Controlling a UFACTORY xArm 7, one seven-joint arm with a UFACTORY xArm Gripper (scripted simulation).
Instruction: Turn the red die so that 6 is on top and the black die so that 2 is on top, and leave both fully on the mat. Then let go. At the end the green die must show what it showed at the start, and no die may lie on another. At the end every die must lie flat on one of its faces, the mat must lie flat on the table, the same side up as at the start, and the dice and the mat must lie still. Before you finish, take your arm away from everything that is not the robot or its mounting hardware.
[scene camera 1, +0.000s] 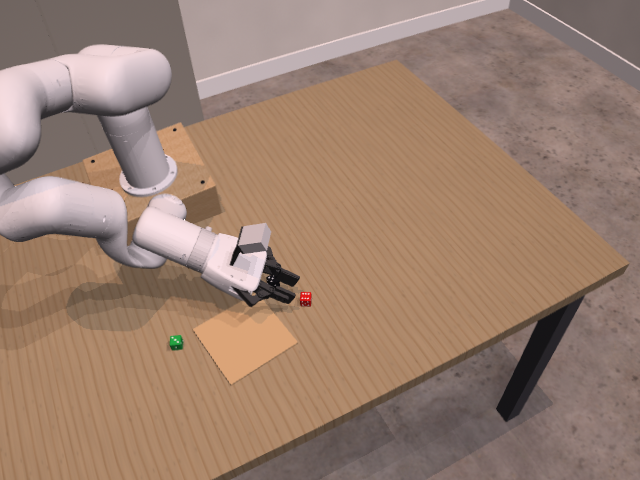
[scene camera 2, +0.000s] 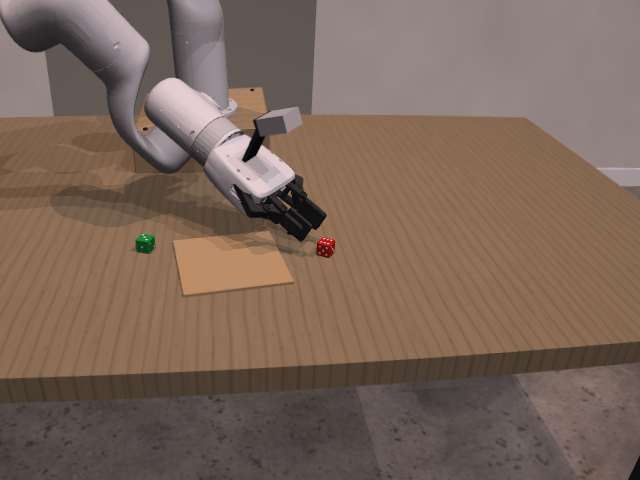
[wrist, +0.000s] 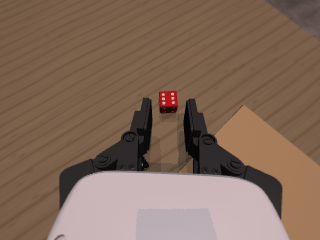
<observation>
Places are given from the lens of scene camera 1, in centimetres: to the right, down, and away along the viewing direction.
my gripper (scene camera 1: 294, 290): -5, 9, 104
tan mat (scene camera 1: 241, 339): -14, 18, 101
</observation>
